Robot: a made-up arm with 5 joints.
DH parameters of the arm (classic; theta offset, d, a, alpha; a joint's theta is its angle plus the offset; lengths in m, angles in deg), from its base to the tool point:
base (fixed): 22.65 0 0.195 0
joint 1: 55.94 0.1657 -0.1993 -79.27
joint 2: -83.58 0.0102 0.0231 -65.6
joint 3: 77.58 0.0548 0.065 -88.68
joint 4: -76.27 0.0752 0.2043 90
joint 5: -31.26 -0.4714 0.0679 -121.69
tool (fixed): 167.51 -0.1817 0 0
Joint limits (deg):
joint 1: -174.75..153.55
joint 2: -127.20..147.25
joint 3: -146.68..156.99
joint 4: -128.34..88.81
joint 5: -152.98..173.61
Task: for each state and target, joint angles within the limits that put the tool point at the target. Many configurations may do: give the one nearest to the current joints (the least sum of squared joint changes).
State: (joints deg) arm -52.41 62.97 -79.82 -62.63 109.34
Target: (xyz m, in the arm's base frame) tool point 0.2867 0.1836 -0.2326
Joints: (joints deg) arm -50.30 19.99 -102.99 -104.83 114.85
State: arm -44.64 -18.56 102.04 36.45 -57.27
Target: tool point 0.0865 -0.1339 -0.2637
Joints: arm -25.77 -2.99 95.51 21.88 -17.25
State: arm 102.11 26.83 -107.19 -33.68 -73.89
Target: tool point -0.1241 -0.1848 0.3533
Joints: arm 51.15 30.74 -139.13 -37.15 -56.11
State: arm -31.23 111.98 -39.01 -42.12 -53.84
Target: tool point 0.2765 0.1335 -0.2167
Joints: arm -29.42 95.47 -35.93 -24.32 -29.30
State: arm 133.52 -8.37 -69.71 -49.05 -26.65
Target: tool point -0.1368 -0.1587 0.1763
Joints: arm 86.56 27.55 -78.94 -54.87 20.17
